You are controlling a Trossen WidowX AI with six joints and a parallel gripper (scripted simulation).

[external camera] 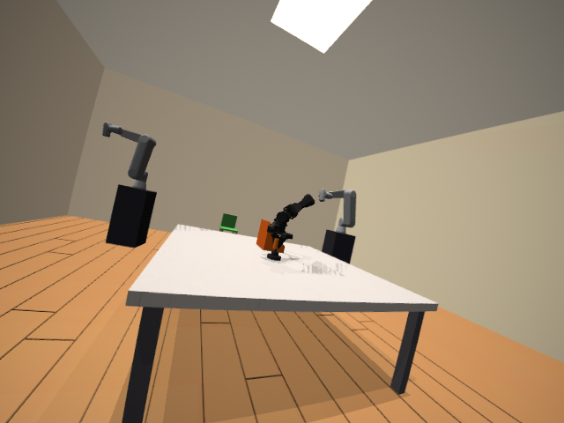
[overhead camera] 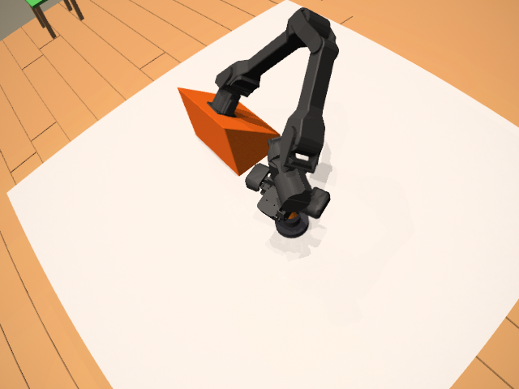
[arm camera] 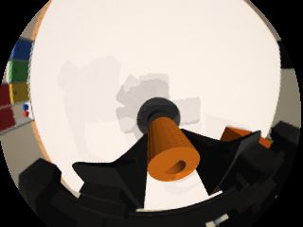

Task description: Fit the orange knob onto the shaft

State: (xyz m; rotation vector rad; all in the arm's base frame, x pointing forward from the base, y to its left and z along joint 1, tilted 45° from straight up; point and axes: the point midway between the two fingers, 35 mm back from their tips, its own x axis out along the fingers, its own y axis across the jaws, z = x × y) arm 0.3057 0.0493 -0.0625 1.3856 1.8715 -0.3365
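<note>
The orange knob is 2 cm above my gripper tip. The rest, counted from my gripper tip: round pedestal: 4 cm below.
</note>
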